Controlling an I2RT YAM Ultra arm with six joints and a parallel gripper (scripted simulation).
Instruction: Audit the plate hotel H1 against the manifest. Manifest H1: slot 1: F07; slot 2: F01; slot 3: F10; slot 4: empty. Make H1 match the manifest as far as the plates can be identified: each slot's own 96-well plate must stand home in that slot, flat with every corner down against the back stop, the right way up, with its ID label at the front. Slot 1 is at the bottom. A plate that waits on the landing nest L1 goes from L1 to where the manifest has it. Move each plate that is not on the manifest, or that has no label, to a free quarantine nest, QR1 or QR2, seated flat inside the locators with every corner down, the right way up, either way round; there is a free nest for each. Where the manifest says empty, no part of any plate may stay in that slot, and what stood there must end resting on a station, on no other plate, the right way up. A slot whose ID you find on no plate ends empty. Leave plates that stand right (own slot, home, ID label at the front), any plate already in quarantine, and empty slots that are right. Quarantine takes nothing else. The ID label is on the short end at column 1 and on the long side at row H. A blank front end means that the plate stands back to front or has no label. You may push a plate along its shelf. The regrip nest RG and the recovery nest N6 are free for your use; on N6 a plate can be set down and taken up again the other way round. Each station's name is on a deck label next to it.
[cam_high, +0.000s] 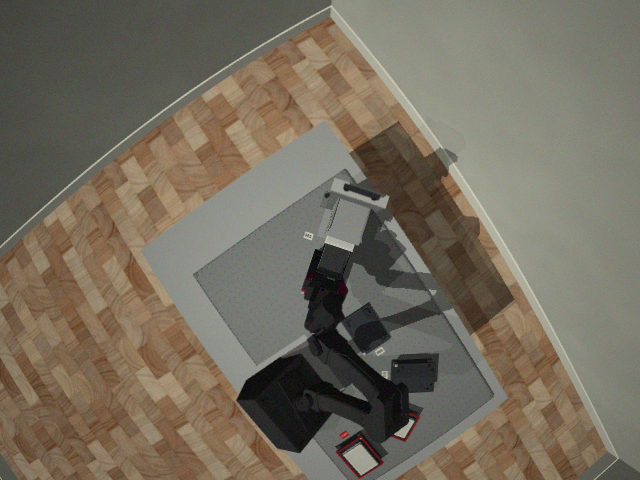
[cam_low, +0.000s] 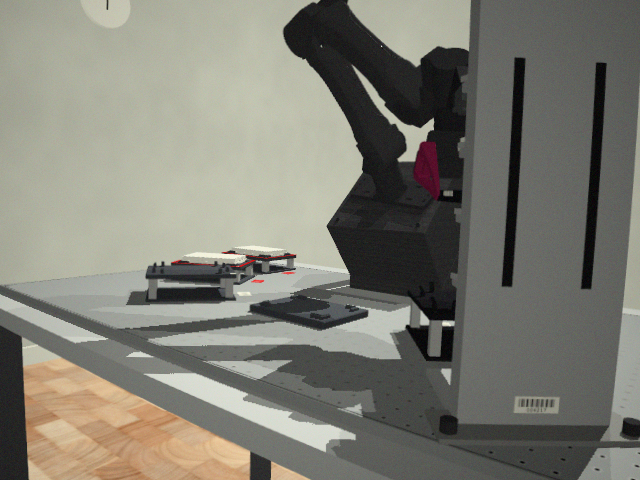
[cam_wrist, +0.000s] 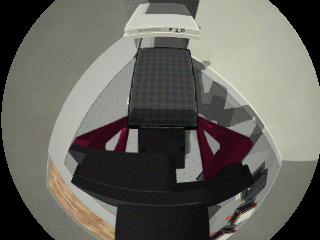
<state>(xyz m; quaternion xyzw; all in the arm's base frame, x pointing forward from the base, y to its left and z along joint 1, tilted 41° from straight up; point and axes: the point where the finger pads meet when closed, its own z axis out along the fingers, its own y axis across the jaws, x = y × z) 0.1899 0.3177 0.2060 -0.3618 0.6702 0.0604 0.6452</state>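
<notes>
The dark 96-well plate lies 40 mm to the left of my hand and 40 mm ahead of it. From my hand the other things lie so: N6 deck label: 370 mm to the right, 210 mm below, 70 mm ahead; then H1 deck label: 210 mm below, 140 mm to the left, 10 mm behind; then grey hotel back wall: 180 mm to the left, 150 mm ahead, 10 mm below.
</notes>
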